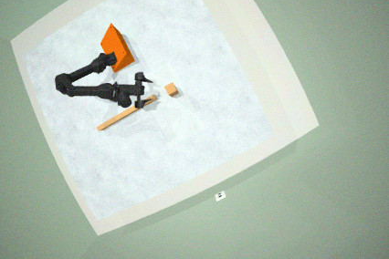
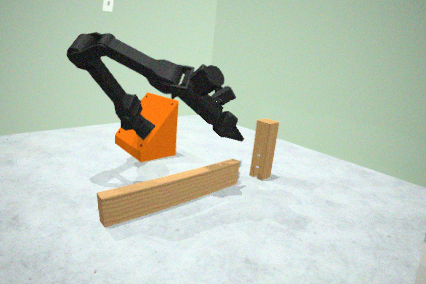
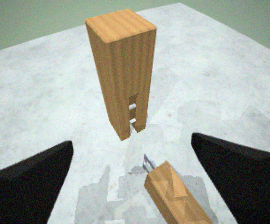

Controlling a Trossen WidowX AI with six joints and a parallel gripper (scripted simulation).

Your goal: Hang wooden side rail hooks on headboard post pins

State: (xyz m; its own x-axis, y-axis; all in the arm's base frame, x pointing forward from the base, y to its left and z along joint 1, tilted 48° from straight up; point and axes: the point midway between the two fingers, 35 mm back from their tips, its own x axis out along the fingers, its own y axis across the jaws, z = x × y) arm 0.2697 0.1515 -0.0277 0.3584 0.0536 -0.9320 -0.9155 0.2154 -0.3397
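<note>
The headboard post lies 90 mm to the left of my gripper tip, 50 mm below it and 30 mm ahead of it.
</note>
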